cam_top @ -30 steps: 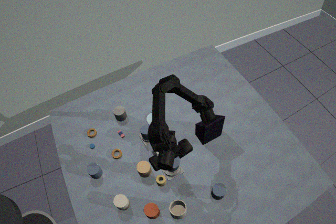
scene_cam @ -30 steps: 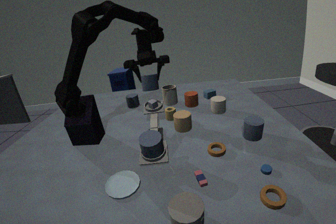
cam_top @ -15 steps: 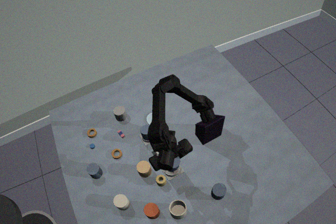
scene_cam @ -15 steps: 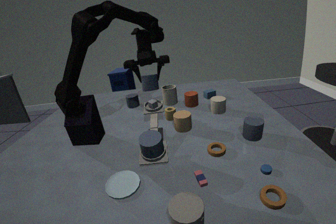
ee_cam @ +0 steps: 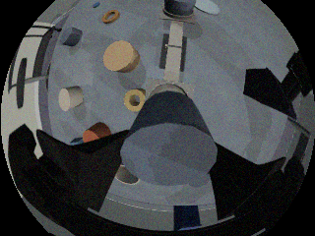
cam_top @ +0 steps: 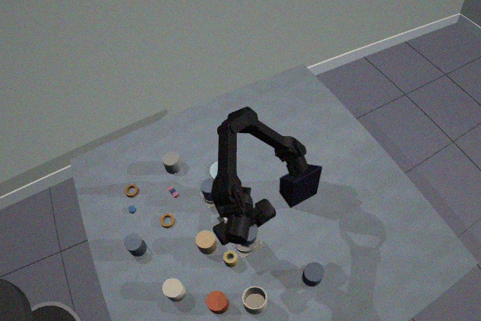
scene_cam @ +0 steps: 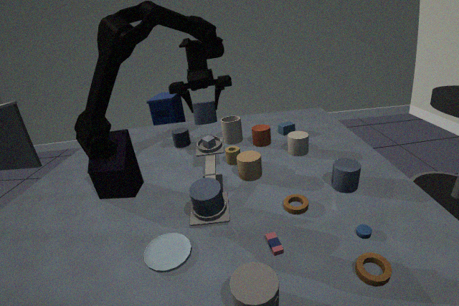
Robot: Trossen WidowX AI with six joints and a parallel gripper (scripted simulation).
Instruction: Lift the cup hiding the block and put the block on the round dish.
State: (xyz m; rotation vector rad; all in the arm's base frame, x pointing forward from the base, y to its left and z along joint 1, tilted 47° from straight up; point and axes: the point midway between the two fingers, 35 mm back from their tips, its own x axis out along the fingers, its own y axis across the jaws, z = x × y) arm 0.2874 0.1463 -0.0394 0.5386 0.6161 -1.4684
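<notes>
Right now the grey block is 100 mm below my gripper tip and 10 mm to the right of it. The rest, counted from my gripper tip: balance (150 mm below, 140 mm to the right, 10 mm ahead); then orange cylinder (180 mm ahead, 150 mm below, 140 mm to the left); then tan cylinder (150 mm below, 110 mm ahead, 80 mm to the right).
</notes>
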